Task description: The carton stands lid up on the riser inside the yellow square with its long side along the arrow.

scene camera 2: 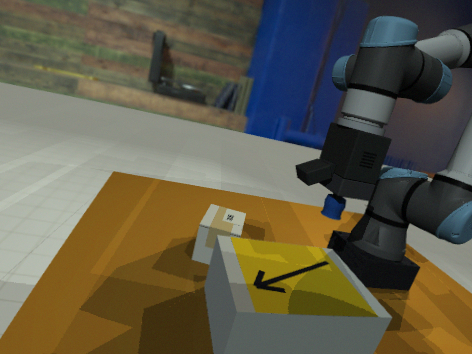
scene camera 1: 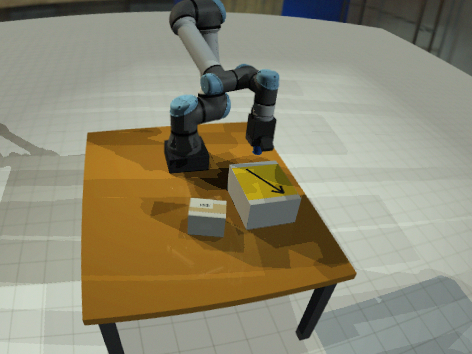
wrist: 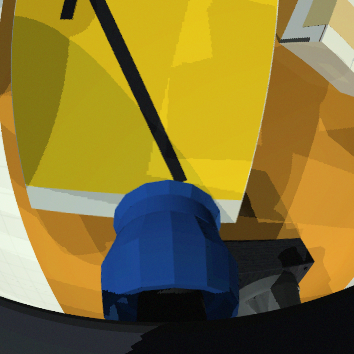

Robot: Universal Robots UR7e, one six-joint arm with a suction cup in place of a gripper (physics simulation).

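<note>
The carton (scene camera 1: 206, 224) (scene camera 2: 202, 245) (wrist: 325, 57) is a small pale box with tan tape and a printed label on its upper face. It stands on the table beside the riser (scene camera 1: 272, 213) (scene camera 2: 300, 334) (wrist: 75, 197), a larger grey-white block. The riser's top bears the yellow square (scene camera 1: 250, 186) (scene camera 2: 300, 250) (wrist: 215, 100) with a black arrow (scene camera 1: 265, 181) (scene camera 2: 295, 273) (wrist: 136, 90). My gripper (scene camera 1: 257, 150) (scene camera 2: 332, 209) (wrist: 167, 205), a blue suction cup, is open and holds nothing. It hangs above the riser's end near the robot base, apart from the carton.
The brown table (scene camera 1: 125, 280) (scene camera 2: 135, 200) (wrist: 310, 165) bears the riser, the carton and the dark robot base (scene camera 1: 186, 157) (scene camera 2: 375, 265) (wrist: 265, 255). The riser stands near the table's right edge in scene camera 1. The carton stands close to the riser's side.
</note>
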